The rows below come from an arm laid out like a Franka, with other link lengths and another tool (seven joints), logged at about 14 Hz.
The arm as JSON. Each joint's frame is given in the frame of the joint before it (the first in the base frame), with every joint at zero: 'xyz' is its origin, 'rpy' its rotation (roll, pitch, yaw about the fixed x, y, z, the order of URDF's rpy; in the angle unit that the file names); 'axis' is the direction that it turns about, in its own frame. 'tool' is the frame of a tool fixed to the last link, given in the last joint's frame.
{
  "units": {
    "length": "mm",
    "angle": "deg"
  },
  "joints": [
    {
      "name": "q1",
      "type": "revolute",
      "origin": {
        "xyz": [
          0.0,
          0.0,
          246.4
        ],
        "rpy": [
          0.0,
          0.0,
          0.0
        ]
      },
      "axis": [
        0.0,
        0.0,
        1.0
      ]
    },
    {
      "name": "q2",
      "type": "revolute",
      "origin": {
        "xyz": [
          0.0,
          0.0,
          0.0
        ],
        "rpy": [
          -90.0,
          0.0,
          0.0
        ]
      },
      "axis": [
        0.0,
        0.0,
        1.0
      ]
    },
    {
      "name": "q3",
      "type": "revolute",
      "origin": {
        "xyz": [
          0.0,
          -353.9,
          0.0
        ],
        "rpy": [
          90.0,
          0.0,
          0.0
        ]
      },
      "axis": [
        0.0,
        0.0,
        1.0
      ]
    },
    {
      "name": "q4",
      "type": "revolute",
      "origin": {
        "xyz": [
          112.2,
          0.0,
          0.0
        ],
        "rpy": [
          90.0,
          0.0,
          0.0
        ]
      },
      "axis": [
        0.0,
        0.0,
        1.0
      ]
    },
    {
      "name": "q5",
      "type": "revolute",
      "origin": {
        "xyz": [
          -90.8,
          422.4,
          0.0
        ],
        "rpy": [
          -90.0,
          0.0,
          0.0
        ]
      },
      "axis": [
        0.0,
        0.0,
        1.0
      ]
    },
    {
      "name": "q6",
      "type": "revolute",
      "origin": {
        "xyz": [
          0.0,
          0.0,
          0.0
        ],
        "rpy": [
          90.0,
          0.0,
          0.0
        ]
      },
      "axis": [
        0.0,
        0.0,
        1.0
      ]
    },
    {
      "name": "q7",
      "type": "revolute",
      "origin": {
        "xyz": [
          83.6,
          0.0,
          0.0
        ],
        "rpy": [
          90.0,
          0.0,
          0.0
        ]
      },
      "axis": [
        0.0,
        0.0,
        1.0
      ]
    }
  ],
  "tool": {
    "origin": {
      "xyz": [
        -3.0,
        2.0,
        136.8
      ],
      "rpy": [
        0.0,
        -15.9,
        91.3
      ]
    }
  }
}
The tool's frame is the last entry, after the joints.
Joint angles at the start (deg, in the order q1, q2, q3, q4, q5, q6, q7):
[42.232 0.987 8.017 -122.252 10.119 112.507 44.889]
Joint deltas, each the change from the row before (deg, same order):
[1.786 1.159 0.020 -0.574 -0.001 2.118 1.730]
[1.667 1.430 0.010 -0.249 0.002 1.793 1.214]
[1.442 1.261 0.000 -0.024 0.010 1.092 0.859]
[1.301 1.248 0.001 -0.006 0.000 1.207 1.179]
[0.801 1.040 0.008 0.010 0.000 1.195 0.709]
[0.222 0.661 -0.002 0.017 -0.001 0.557 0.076]
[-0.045 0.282 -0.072 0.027 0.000 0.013 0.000]
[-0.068 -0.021 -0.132 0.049 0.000 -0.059 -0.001]
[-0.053 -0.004 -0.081 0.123 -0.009 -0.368 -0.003]
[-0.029 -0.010 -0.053 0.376 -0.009 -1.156 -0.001]
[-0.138 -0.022 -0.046 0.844 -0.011 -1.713 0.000]
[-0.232 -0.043 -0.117 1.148 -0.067 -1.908 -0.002]
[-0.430 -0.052 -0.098 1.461 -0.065 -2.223 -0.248]
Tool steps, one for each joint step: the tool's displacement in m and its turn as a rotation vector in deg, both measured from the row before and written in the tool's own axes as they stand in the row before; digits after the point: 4 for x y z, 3 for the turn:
[-0.0084 0.0083 0.0192 0.366 0.104 0.134]
[-0.0080 0.0074 0.0192 0.048 0.242 -0.195]
[-0.0067 0.0072 0.0159 -0.208 0.420 -0.310]
[-0.0062 0.0062 0.0152 0.015 0.286 0.093]
[-0.0041 0.0028 0.0116 0.122 0.015 0.039]
[-0.0008 -0.0004 0.0065 -0.075 0.093 -0.026]
[0.0010 -0.0017 0.0022 -0.112 0.157 0.189]
[0.0007 -0.0017 -0.0011 0.057 -0.046 0.176]
[0.0006 -0.0008 -0.0010 -0.117 0.165 0.142]
[0.0003 0.0005 -0.0020 -0.474 0.581 0.152]
[-0.0011 -0.0002 -0.0053 -0.552 0.599 0.198]
[-0.0017 -0.0016 -0.0081 -0.439 0.482 0.250]
[-0.0019 -0.0028 -0.0109 -0.505 0.416 0.139]

